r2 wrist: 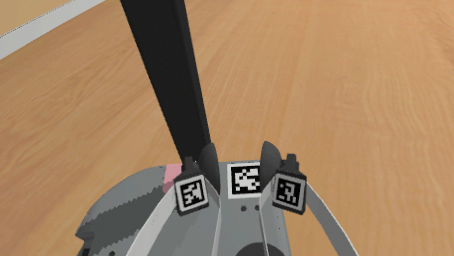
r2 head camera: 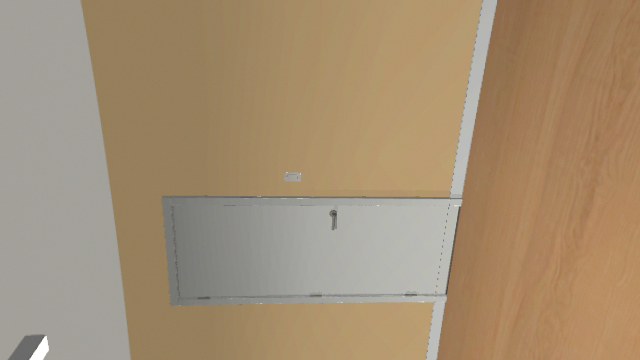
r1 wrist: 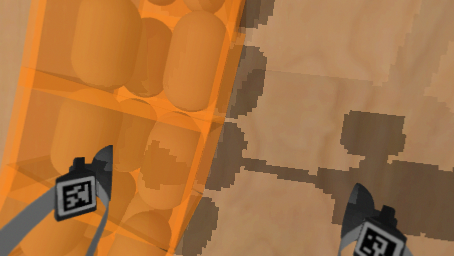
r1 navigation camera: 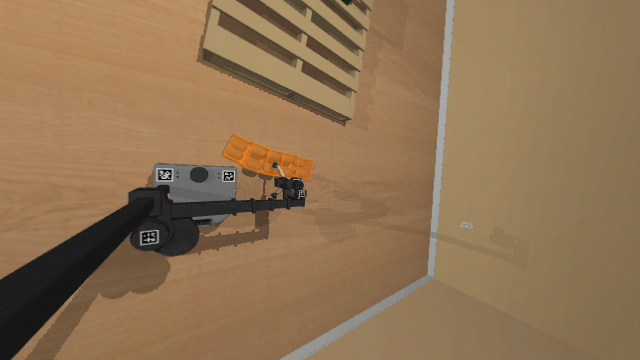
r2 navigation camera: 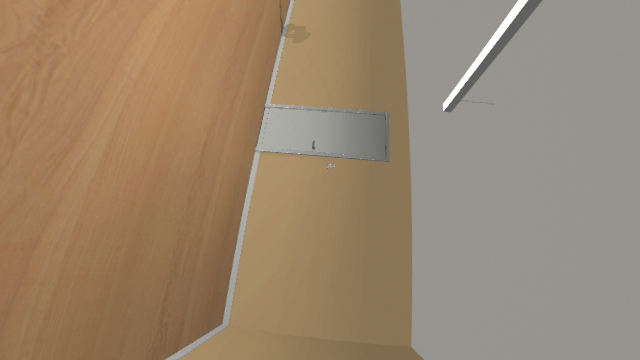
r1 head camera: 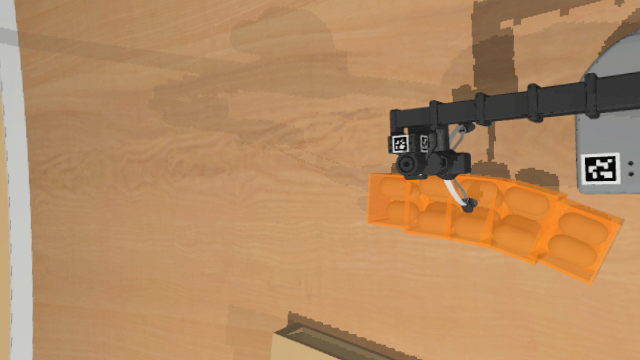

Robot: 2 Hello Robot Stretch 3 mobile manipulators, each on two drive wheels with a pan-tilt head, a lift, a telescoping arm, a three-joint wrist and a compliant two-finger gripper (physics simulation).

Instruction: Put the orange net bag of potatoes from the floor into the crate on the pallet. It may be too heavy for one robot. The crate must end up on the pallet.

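Note:
The orange net bag of potatoes (r1 head camera: 520, 237) (r1 navigation camera: 240, 150) (r1 wrist: 190, 65) lies on the floor beside r1's base, long and slightly bent. r1's gripper (r1 head camera: 468, 166) (r1 navigation camera: 275, 180) (r1 wrist: 232, 182) is open wide above the bag's edge: one finger is over the bag, the other over the floor beside it. The wooden pallet (r1 head camera: 290, 350) (r1 navigation camera: 250, 56) lies a short way from the bag. A dark green corner, apparently the crate (r1 navigation camera: 346, 1), shows on it at the top of the r1 navigation view. r2's gripper (r2 wrist: 240, 155) is partly open and empty, over r2's own base.
r1's base (r1 head camera: 600, 135) (r1 navigation camera: 200, 187) stands close to one end of the bag, with its arm (r1 head camera: 510, 106) (r1 navigation camera: 245, 205) extended alongside. A wall (r1 navigation camera: 525, 125) stands beyond the pallet and arm. r2's head and navigation cameras face a wall with a grey door (r2 head camera: 260, 250) (r2 navigation camera: 325, 130).

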